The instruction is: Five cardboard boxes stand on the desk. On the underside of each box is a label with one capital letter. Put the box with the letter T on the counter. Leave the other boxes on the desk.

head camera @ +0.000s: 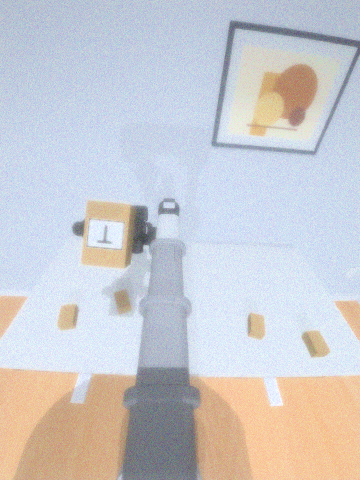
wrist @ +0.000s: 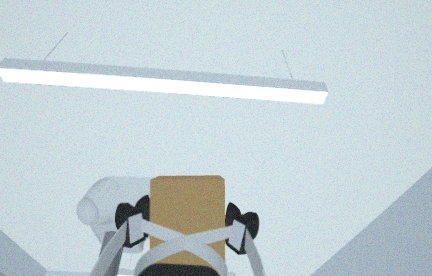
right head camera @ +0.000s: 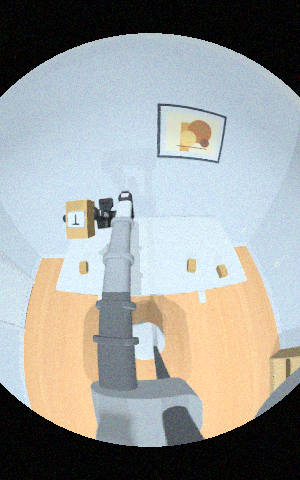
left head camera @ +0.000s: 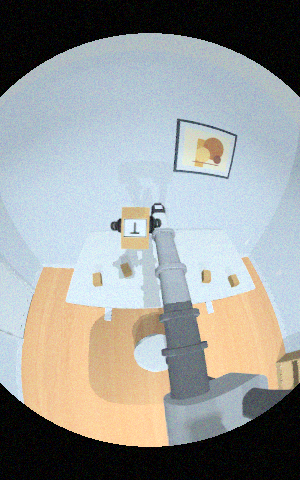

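Pixels of known places: gripper, between the fingertips: (head camera: pixel 109 228) (wrist: pixel 188 215) (right head camera: pixel 78 214) (left head camera: pixel 134 223); robot's base, origin of its link: (right head camera: pixel 144 339) (left head camera: pixel 154 351).
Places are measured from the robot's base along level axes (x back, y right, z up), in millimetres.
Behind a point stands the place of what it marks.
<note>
My gripper (head camera: pixel 113 230) @(y -86, x -335, z 1348 mm) (left head camera: pixel 135 224) @(y -86, x -335, z 1348 mm) (right head camera: pixel 81 218) @(y -86, x -335, z 1348 mm) (wrist: pixel 188 215) @(y -86, x -335, z 1348 mm) is shut on a cardboard box (head camera: pixel 106 257) @(y -84, x -296, z 1326 mm) (left head camera: pixel 135 242) @(y -86, x -296, z 1326 mm) (right head camera: pixel 77 232) @(y -84, x -297, z 1326 mm) (wrist: pixel 187 200) @(y -85, x -373, z 1341 mm), held high above the back left of the desk (head camera: pixel 215 300) @(y 245, x -660, z 692 mm) (left head camera: pixel 200 250) @(y 456, x -794, z 692 mm) (right head camera: pixel 170 250) @(y 272, x -676, z 693 mm). Its underside faces the head cameras; the white label (head camera: pixel 105 234) @(y -87, x -316, z 1351 mm) (left head camera: pixel 135 228) @(y -85, x -315, z 1349 mm) (right head camera: pixel 76 219) @(y -83, x -315, z 1350 mm) shows a T, upside down in the picture. Four other boxes stand on the desk: two at left (head camera: pixel 67 316) @(y -401, x -531, z 742 mm) (head camera: pixel 122 301) @(y -190, x -610, z 743 mm) and two at right (head camera: pixel 256 326) @(y 386, x -500, z 743 mm) (head camera: pixel 315 344) @(y 612, x -421, z 742 mm). Their labels are hidden. I cannot identify the counter.
The telescoping arm (head camera: pixel 166 325) @(y 2, x -236, z 1258 mm) (left head camera: pixel 175 290) @(y -3, x -210, z 1258 mm) (right head camera: pixel 117 270) @(y 6, x -234, z 1258 mm) reaches over the desk. A framed picture (head camera: pixel 224 90) @(y 214, x -1133, z 1509 mm) hangs on the back wall. A round white seat (left head camera: pixel 151 353) @(y -38, x 5, z 187 mm) stands before the desk. A tan wooden piece (left head camera: pixel 289 372) (right head camera: pixel 285 370) is at the lower right.
</note>
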